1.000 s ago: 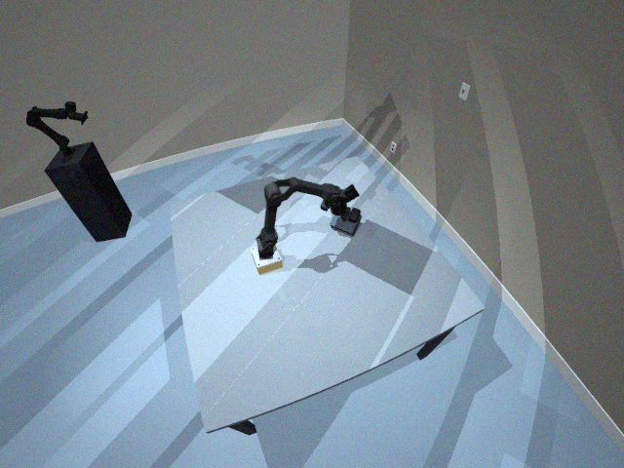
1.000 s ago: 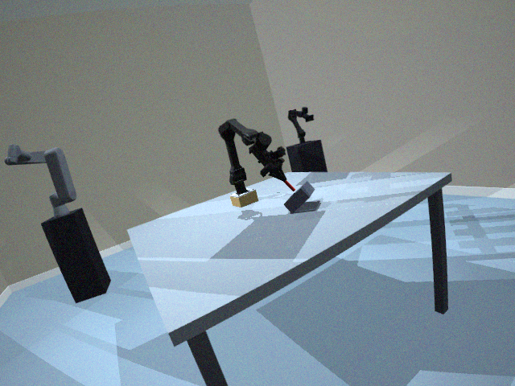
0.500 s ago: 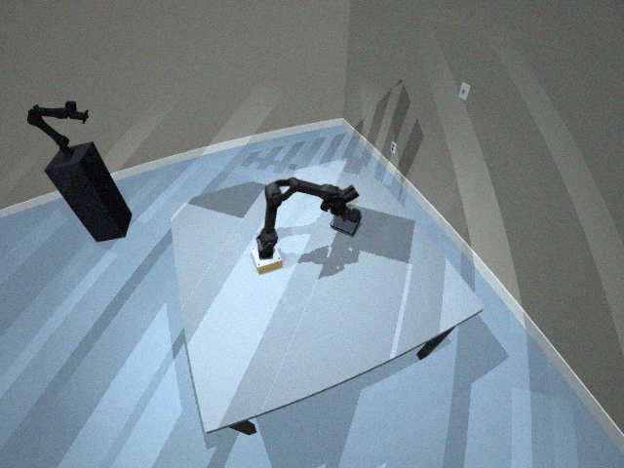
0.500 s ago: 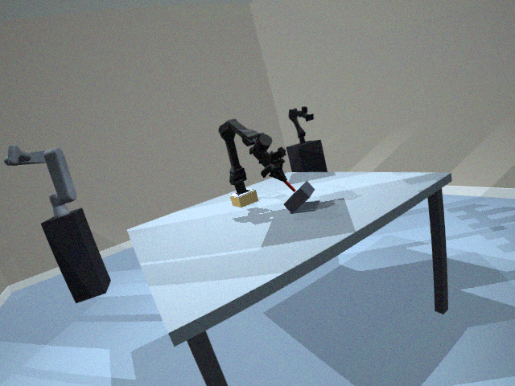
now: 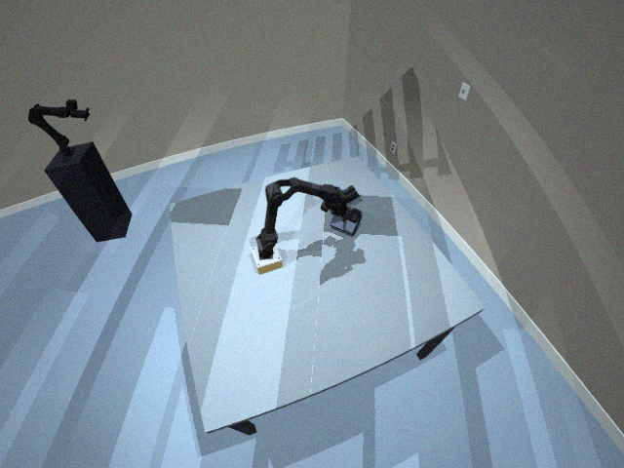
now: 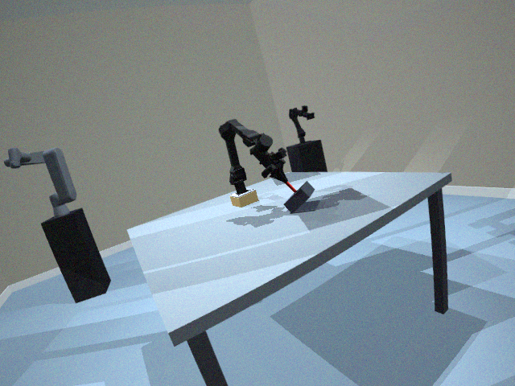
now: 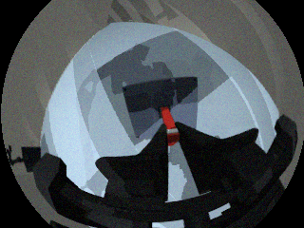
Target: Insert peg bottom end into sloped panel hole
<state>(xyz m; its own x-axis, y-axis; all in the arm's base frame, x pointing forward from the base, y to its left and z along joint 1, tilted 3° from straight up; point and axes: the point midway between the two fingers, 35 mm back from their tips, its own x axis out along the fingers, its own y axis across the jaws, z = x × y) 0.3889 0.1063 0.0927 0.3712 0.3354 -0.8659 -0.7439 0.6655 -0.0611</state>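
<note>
The panel is 80 mm below my gripper tip, 30 mm to the left of it and 30 mm ahead of it. From my gripper tip the other things lie so: red peg: right at my gripper tip.
</note>
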